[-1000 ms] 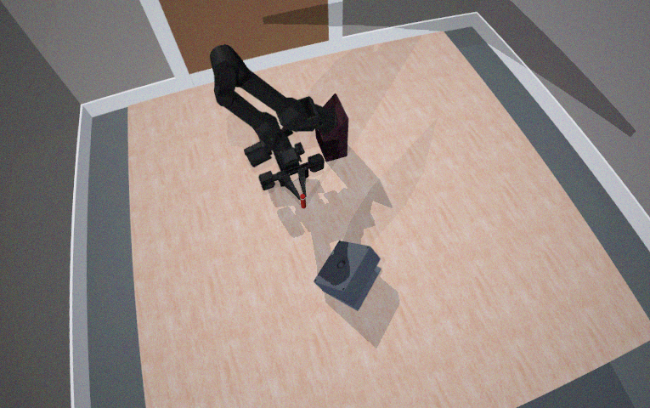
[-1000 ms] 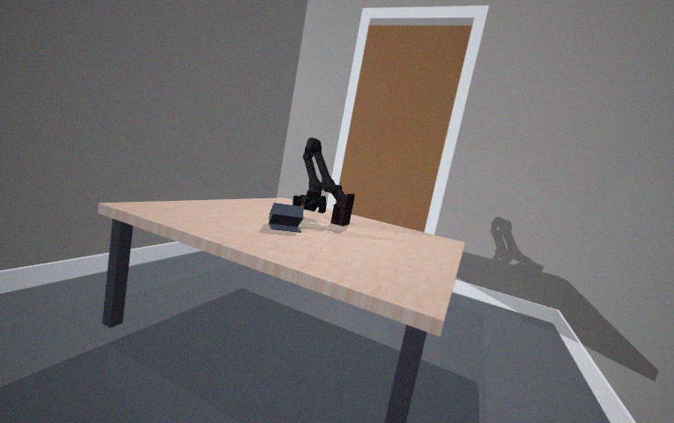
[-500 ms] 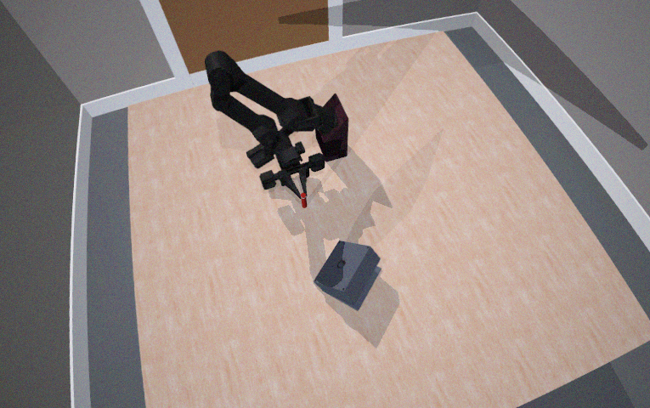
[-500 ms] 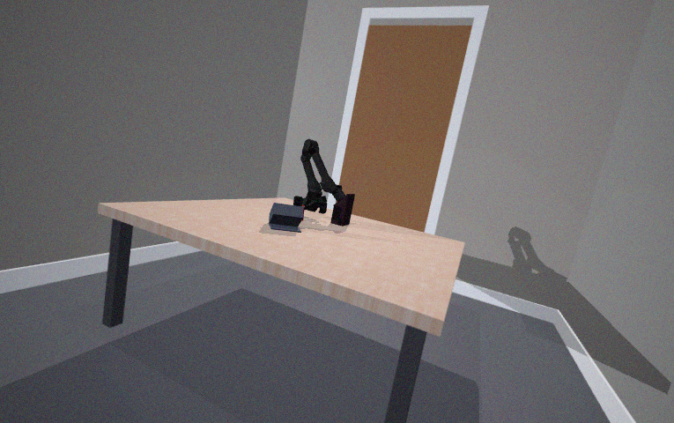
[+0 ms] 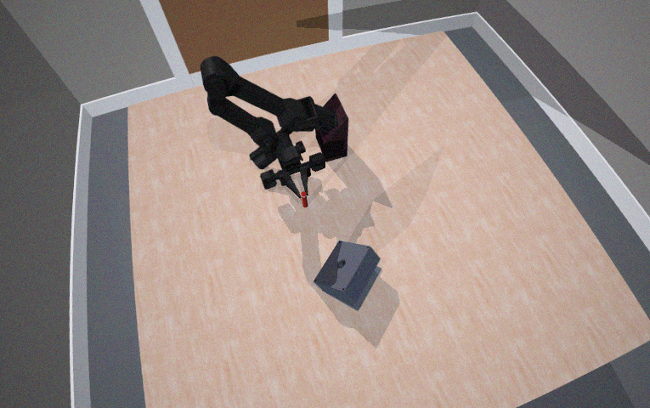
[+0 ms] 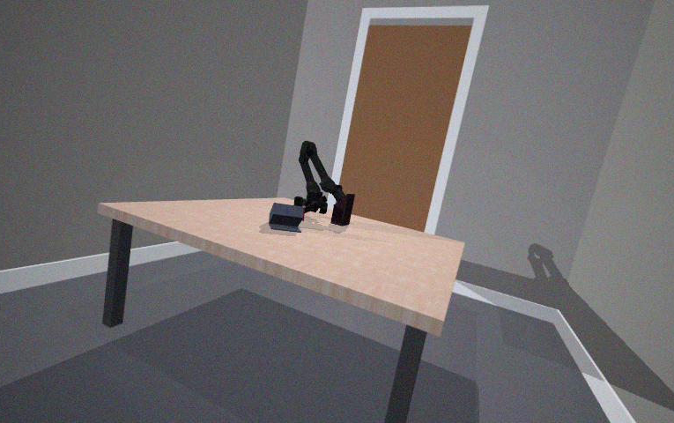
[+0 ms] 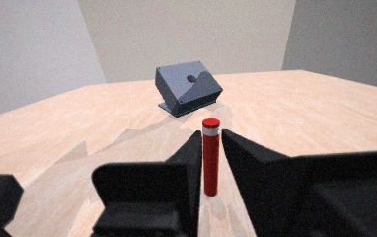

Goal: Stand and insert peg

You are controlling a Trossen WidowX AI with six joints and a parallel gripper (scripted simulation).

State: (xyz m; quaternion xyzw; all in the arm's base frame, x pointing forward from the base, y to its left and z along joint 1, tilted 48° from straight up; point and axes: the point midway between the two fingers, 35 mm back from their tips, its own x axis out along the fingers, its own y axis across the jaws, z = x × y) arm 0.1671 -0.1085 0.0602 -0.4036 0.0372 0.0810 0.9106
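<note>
My gripper tip is 10 mm past the red peg and 10 mm above it. The rest, counted from my gripper tip: sloped panel (230 mm ahead, 70 mm to the left, 20 mm below).
</note>
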